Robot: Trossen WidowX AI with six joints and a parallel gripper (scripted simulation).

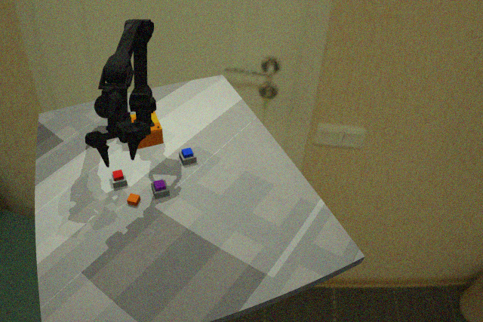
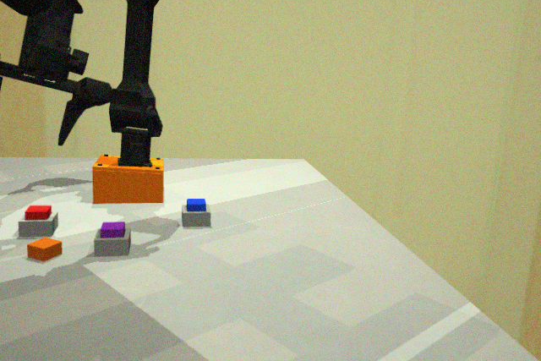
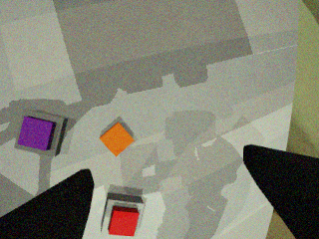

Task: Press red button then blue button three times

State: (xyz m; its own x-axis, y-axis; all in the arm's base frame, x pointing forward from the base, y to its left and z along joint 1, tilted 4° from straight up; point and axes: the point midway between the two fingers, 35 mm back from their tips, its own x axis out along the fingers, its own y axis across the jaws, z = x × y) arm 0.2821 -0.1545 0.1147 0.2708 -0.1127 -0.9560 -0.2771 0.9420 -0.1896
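My gripper tip is 100 mm past the red button and 140 mm above it. Round my gripper tip: purple button (110 mm to the left, 140 mm below); blue button (110 mm behind, 250 mm to the left, 140 mm below); orange block (20 mm to the left, 160 mm below).
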